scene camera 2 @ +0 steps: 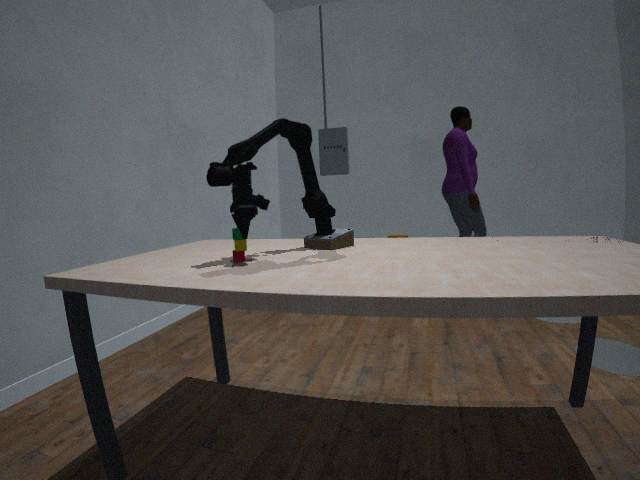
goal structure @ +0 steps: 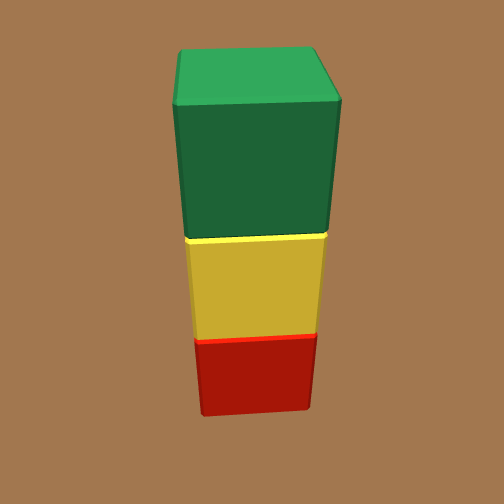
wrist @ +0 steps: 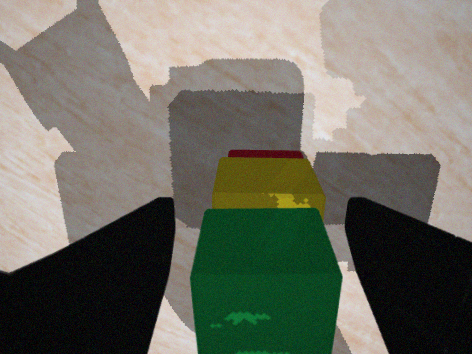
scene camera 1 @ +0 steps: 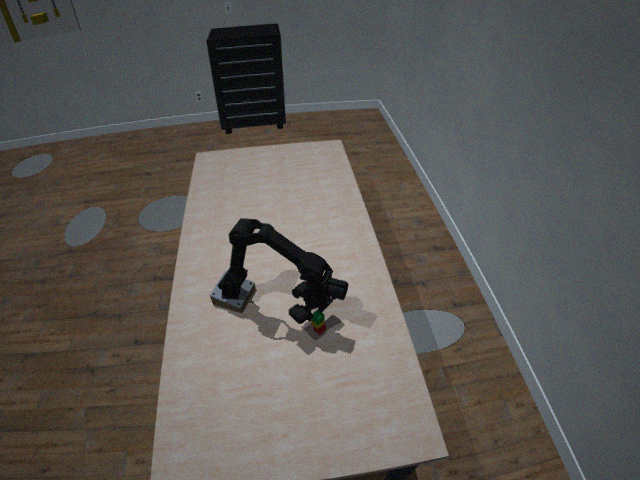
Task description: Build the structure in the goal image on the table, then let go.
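Where they show: gripper, fingertip midpoint: (scene camera 2: 244, 238) (wrist: 261, 212) (scene camera 1: 314, 316); arm's base at its link origin: (scene camera 2: 325, 233) (scene camera 1: 230, 291).
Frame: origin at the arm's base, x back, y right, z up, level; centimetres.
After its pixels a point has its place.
A red cube (scene camera 1: 319, 331) {y 18.6, x -32.5, z -2.7 cm} (scene camera 2: 238, 256) {y 15.8, x -34.2, z -3.1 cm} (wrist: 265, 154) {y 15.3, x -31.7, z -4.2 cm} stands on the table (scene camera 1: 268, 392) {y 39.4, x -13.8, z -4.9 cm} (scene camera 2: 413, 273) {y -34.6, x -43.2, z -4.9 cm}. A yellow cube (scene camera 1: 316, 324) {y 17.9, x -31.5, z 1.0 cm} (scene camera 2: 240, 245) {y 15.2, x -33.5, z 0.0 cm} (wrist: 267, 176) {y 14.8, x -31.1, z 0.3 cm} rests on the red cube. A green cube (scene camera 1: 317, 316) {y 17.2, x -32.0, z 5.0 cm} (scene camera 2: 236, 234) {y 16.1, x -34.0, z 3.3 cm} (wrist: 262, 245) {y 15.2, x -31.1, z 3.7 cm} rests on the yellow cube, a little offset in scene camera 2. My gripper (wrist: 261, 212) {y 15.2, x -31.1, z 2.0 cm} is open around the green cube, with a gap on each side of it in the wrist view. The red cube is mostly hidden in the wrist view.
The arm's base (scene camera 1: 233, 293) {y 2.7, x -1.7, z 2.4 cm} (scene camera 2: 329, 239) {y -4.3, x -8.8, z -1.3 cm} stands on the table, beyond the stack in scene camera 2. A dark drawer cabinet (scene camera 1: 248, 82) stands on the floor past the table's far end. A person in purple (scene camera 2: 459, 165) stands behind the table in scene camera 2.
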